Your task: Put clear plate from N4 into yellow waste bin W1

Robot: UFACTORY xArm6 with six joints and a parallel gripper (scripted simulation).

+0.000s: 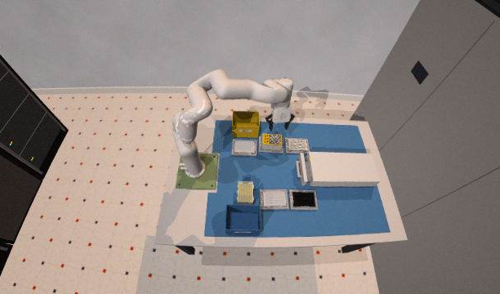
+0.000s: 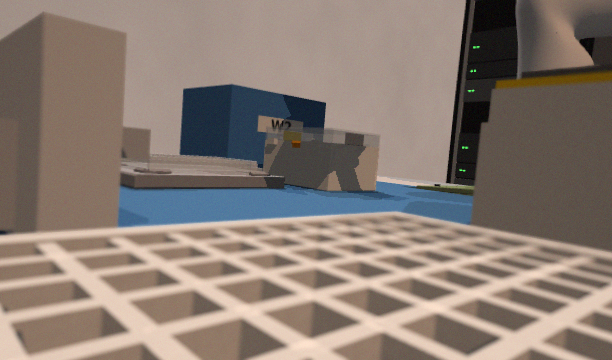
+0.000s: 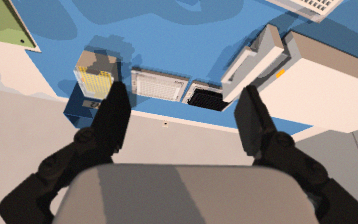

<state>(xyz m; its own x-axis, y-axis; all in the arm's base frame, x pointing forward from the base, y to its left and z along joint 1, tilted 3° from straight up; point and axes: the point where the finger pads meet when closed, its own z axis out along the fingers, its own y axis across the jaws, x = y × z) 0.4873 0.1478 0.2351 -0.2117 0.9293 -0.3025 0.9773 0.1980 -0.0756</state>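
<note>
The clear plate is 33 cm to the right of my hand, 23 cm below it and 1 cm behind it. Round my hand: white plate: 23 cm below, 17 cm ahead, 5 cm to the left; cooler drawer: 27 cm ahead, 23 cm below, 15 cm to the right; yellow waste bin W1: 22 cm below, 18 cm to the left, 18 cm behind.
</note>
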